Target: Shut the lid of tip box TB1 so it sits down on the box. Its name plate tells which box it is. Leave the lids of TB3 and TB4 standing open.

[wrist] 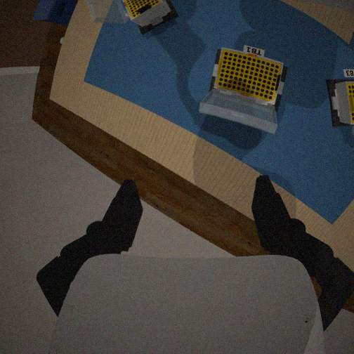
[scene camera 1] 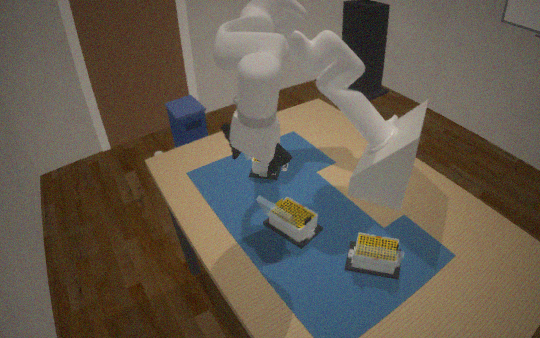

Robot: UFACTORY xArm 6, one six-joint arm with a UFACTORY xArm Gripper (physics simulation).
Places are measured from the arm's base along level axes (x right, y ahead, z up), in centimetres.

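Pixels of known places: gripper, fingertip midpoint: [scene camera 1: 254,163]; arm's base, link origin: [scene camera 1: 383,140].
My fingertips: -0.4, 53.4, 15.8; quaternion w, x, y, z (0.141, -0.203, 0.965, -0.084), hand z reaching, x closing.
Observation:
For each thing: its top centre in the pictures, then the offset to it from my fingertips, as dx, dy, dz. "pt": a spot on its surface instead. Level surfaces: height alone.
- Tip box TB1, surface spot: [scene camera 1: 293,220] pt -5.9, -7.0, -18.7
- TB3, surface spot: [scene camera 1: 376,255] pt -28.6, -14.6, -18.5
- third tip box, top centre: [scene camera 1: 269,151] +30.1, -26.3, -24.5
- blue mat, surface height: dz -31.1
- wooden table, surface height: dz -31.4
Tip box TB1 [scene camera 1: 293,220] [wrist: 248,73] is white with yellow tips. Its name plate [wrist: 254,50] reads TB1 upside down in the wrist view. Its clear lid [scene camera 1: 266,203] [wrist: 240,112] stands open, tilted outward towards the near table edge. TB3 [scene camera 1: 376,255] [wrist: 343,102] is partly cut off at the right of the wrist view; its lid is hard to make out. A third tip box [scene camera 1: 259,166] [wrist: 150,13] has a clear lid [wrist: 107,10] standing open; its plate cannot be read. My gripper [scene camera 1: 253,164] [wrist: 195,193] is open and empty, above the table and apart from TB1.
The boxes stand in dark holders on a blue mat [scene camera 1: 320,295] [wrist: 165,100] on the wooden table [scene camera 1: 220,250] [wrist: 145,137]. In the scene view, the gripper partly covers the third box. A blue bin [scene camera 1: 187,120] stands on the floor beyond the table.

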